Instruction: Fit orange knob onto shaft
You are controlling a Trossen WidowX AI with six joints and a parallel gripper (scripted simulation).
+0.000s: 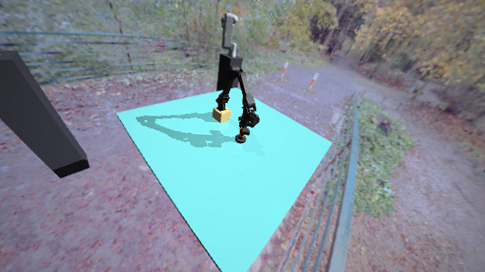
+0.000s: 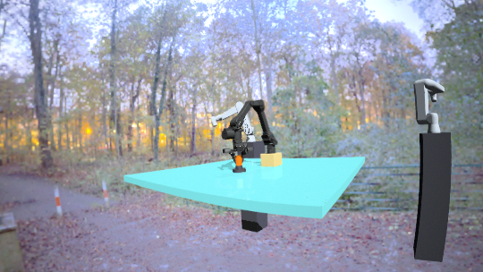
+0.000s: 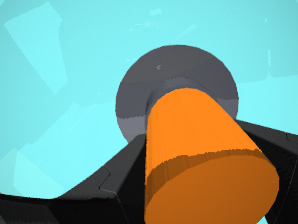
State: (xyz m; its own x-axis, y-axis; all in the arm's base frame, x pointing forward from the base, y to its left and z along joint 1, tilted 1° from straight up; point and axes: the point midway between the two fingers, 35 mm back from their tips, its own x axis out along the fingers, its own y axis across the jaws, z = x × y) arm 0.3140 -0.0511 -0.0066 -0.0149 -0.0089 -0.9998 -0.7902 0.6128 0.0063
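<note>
Now: gripper tip 20 mm above the pedestal. The rest, counted from my gripper tip: orange knob 30 mm above.
</note>
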